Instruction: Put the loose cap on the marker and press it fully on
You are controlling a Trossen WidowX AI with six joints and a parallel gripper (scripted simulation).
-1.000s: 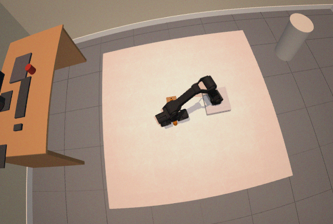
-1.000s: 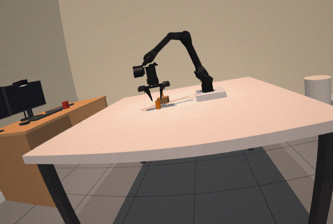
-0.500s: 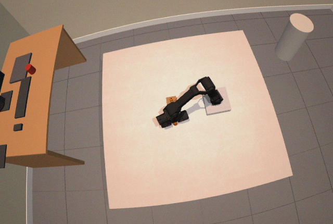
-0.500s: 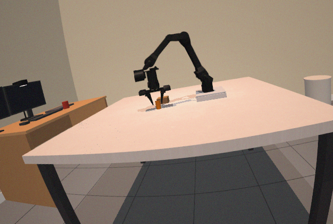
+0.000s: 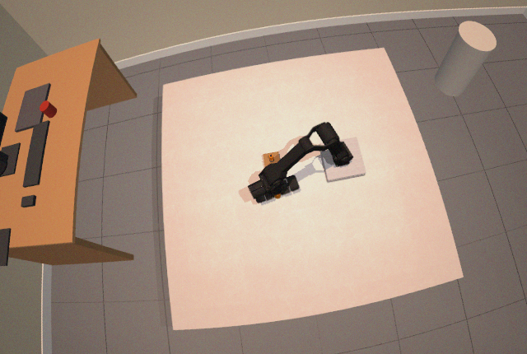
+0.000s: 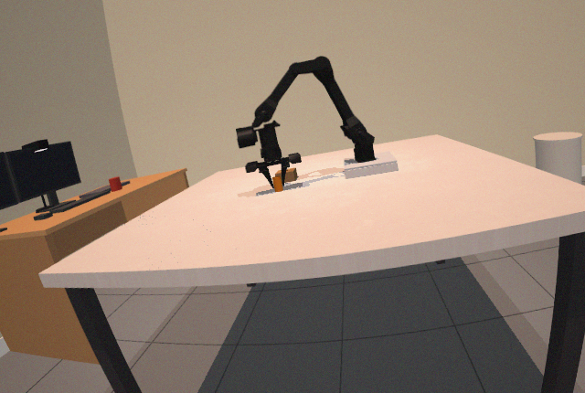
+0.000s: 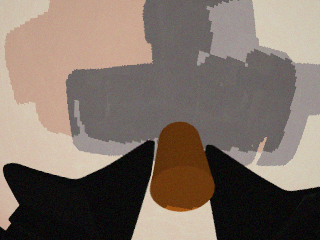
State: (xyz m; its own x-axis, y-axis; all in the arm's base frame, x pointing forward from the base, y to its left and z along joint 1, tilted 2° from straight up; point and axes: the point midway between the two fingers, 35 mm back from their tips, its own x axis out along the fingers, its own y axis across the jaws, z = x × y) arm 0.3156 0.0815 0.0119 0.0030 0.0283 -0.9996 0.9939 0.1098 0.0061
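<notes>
My gripper tip is 10 mm past the orange marker, 160 mm to the left of it and 50 mm below it. From my gripper tip the other things lie so: orange cap 10 mm above; holder block 10 mm behind, 160 mm to the right, 10 mm above.
</notes>
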